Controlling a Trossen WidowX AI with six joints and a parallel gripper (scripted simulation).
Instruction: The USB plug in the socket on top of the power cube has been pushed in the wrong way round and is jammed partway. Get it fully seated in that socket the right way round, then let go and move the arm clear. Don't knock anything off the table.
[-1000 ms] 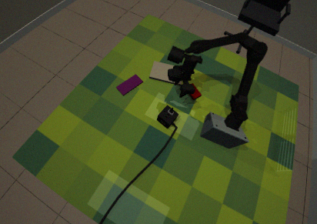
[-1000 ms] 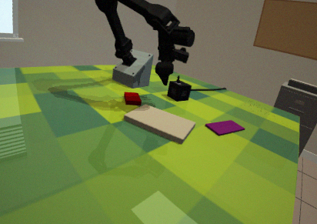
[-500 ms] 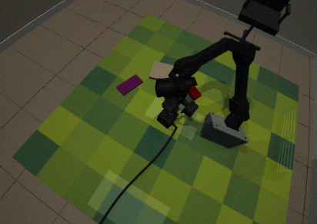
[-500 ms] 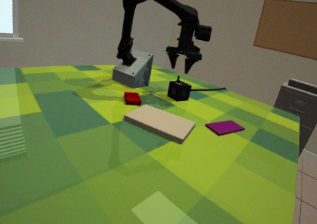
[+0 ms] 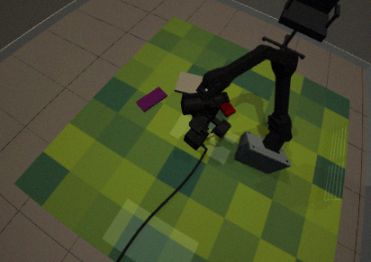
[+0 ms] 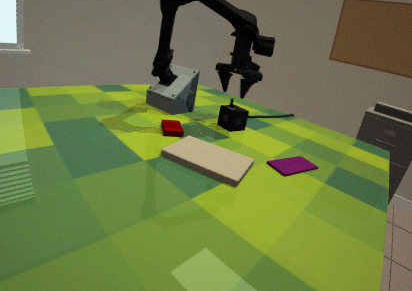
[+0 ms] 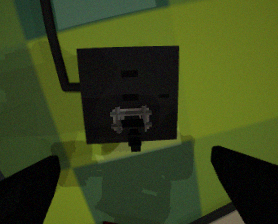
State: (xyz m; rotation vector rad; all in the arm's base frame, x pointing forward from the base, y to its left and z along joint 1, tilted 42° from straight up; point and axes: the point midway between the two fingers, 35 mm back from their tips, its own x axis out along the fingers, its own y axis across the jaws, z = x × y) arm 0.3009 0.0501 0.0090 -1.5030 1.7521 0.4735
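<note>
My gripper tip is now 3 cm above the USB plug. Also, from my gripper tip: purple card 29 cm ahead, 9 cm to the right, 12 cm below; then beige slab 11 cm ahead, 26 cm to the right, 12 cm below; then red block 8 cm behind, 21 cm to the right, 12 cm below.
</note>
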